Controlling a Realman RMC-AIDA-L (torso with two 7-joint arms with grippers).
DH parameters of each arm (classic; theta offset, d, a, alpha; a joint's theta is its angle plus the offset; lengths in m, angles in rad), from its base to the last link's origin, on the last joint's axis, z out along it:
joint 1: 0 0.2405 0 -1.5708
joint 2: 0 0 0 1.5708
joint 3: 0 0.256 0 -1.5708
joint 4: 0 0 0 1.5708
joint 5: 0 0.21 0 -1.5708
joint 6: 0 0 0 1.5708
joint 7: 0 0.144 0 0
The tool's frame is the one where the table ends.
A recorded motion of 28 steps. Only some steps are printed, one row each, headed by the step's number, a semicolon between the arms.
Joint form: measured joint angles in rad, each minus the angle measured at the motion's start. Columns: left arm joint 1, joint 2, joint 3, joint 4, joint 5, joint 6, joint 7; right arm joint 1, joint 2, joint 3, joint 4, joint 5, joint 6, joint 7.
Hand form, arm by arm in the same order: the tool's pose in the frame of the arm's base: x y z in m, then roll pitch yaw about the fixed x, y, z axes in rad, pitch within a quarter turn. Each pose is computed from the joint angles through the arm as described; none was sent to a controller.
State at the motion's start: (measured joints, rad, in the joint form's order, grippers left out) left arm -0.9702 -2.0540 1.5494 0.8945 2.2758 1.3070 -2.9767; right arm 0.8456 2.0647 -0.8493 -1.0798 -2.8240 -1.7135 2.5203
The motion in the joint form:
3: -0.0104 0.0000 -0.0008 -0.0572 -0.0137 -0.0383 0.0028; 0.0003 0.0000 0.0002 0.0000 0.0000 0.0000 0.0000
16: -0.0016 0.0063 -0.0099 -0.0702 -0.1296 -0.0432 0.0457; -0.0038 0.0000 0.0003 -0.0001 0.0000 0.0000 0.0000
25: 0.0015 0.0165 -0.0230 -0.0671 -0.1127 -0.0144 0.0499; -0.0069 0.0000 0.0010 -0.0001 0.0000 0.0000 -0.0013
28: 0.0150 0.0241 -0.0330 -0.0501 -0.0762 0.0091 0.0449; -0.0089 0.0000 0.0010 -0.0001 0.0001 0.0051 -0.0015
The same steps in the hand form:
3: -0.1058 0.3942 -0.0786 -2.8549 0.0601 1.0194; 0.2022 0.3896 0.0508 -2.6944 -0.1068 -1.0331
16: -0.0985 0.3907 -0.0797 -2.9586 0.0328 1.0303; 0.2038 0.3888 0.0509 -2.6943 -0.1067 -1.0371
25: -0.1036 0.3914 -0.0736 -2.9451 0.0493 1.0338; 0.2051 0.3882 0.0509 -2.6946 -0.1066 -1.0394
28: -0.1112 0.3921 -0.0671 -2.9147 0.0614 1.0385; 0.2059 0.3885 0.0510 -2.6920 -0.1030 -1.0394

